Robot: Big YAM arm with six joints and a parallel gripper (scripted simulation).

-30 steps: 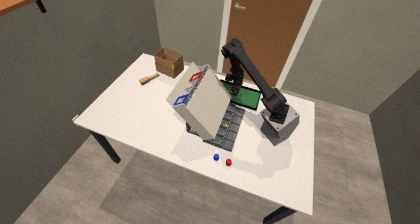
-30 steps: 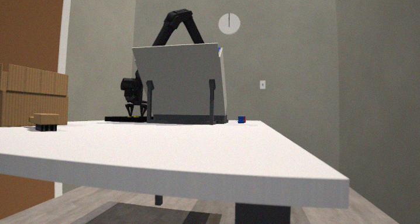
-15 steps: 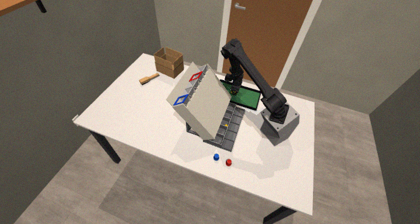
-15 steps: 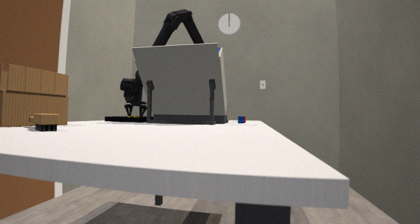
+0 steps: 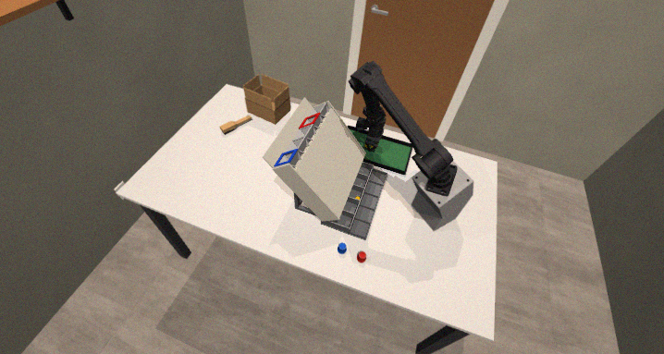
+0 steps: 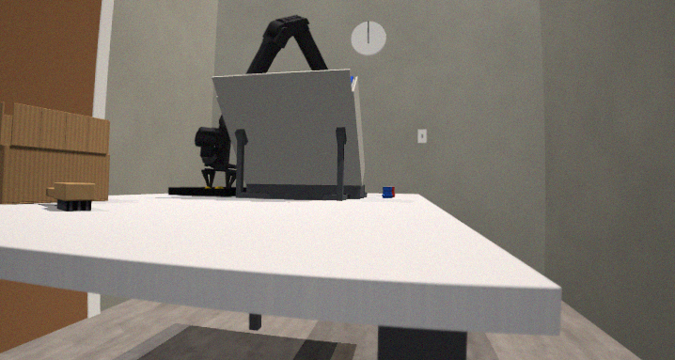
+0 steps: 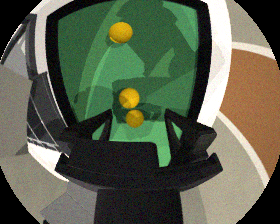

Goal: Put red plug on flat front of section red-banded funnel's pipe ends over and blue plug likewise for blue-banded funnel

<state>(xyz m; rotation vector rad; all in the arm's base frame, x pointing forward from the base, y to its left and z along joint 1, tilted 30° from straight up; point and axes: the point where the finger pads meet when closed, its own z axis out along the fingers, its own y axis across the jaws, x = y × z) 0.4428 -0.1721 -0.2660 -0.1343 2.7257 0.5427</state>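
The green marble tray lies 20 mm behind my hand, 10 mm to the left of it and 10 mm below it. Also, from my hand: grey cover 30 mm ahead, 360 mm to the left, 190 mm above.
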